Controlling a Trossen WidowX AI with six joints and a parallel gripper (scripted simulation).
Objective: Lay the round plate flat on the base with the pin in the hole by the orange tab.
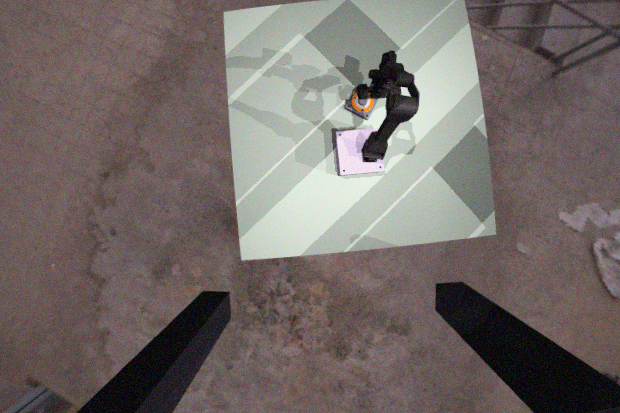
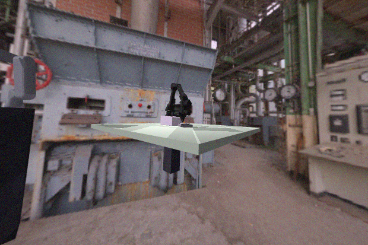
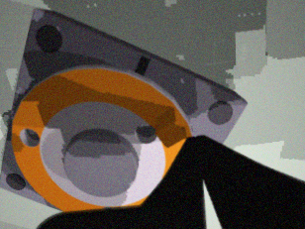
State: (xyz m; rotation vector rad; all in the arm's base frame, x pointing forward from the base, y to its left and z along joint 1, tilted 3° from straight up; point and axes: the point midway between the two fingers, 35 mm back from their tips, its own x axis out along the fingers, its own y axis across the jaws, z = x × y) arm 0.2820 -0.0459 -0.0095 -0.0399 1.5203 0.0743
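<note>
The base is 50 mm to the left of my gripper tip, 20 mm below it and 10 mm behind it.
</note>
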